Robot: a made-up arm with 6 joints.
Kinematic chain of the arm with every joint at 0, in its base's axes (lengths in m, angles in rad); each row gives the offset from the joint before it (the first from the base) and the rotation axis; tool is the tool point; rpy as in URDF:
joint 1: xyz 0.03 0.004 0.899 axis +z
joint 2: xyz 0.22 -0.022 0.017 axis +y
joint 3: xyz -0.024 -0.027 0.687 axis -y
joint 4: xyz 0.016 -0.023 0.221 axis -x
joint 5: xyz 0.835 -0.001 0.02 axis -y
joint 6: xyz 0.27 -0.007 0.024 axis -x
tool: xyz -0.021 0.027 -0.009 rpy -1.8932 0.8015 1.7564
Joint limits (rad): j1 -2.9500..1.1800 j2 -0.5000..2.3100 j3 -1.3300..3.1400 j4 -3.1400..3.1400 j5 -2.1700..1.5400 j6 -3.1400..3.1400
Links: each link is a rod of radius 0.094 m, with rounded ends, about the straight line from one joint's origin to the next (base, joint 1, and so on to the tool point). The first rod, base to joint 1, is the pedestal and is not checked.
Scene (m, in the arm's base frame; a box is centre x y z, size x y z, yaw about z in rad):
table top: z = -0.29
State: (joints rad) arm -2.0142 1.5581 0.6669 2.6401 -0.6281 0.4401
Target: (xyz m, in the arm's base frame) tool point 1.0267 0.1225 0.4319
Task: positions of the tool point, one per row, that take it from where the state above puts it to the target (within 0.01 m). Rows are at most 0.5 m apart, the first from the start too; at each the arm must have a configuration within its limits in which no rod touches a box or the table.
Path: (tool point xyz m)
1: -0.4019 -1.7140 0.3325
2: 0.0792 -1.6962 0.3377
3: 0.5139 -1.5370 0.3460
4: 0.8604 -1.2636 0.3577
5: 1.0893 -0.9155 0.3724
6: 1.1881 -0.5386 0.3900
7: 1.1605 -0.1791 0.4099
8: 1.0267 0.1224 0.4319

